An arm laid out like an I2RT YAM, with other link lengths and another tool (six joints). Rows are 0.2 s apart.
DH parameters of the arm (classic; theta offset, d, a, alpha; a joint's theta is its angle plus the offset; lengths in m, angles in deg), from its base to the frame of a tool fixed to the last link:
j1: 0 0.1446 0.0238 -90
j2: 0 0 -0.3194 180
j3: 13.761 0 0.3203 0
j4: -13.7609 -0.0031 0.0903 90
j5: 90 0.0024 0 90
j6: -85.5 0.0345 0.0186 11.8
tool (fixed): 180 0.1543 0 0
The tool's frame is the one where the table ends.
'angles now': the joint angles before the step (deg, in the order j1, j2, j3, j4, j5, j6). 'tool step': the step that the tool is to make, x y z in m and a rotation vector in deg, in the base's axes. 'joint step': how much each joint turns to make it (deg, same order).
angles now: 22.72 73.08 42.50 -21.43 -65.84 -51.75
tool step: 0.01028 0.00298 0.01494 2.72 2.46 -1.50
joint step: -0.55 0.00 -0.28 6.02 -1.99 7.58
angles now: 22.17 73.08 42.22 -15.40 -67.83 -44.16
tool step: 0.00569 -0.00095 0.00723 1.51 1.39 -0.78
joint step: -0.70 0.00 -0.35 3.22 -1.29 3.87
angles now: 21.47 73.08 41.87 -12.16 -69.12 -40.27
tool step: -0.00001 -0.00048 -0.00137 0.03 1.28 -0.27
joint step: -0.11 0.04 -0.47 0.57 -0.22 1.34
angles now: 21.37 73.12 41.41 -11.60 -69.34 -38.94
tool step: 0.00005 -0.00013 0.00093 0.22 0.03 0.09
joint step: -0.05 0.01 0.00 0.23 -0.25 0.18
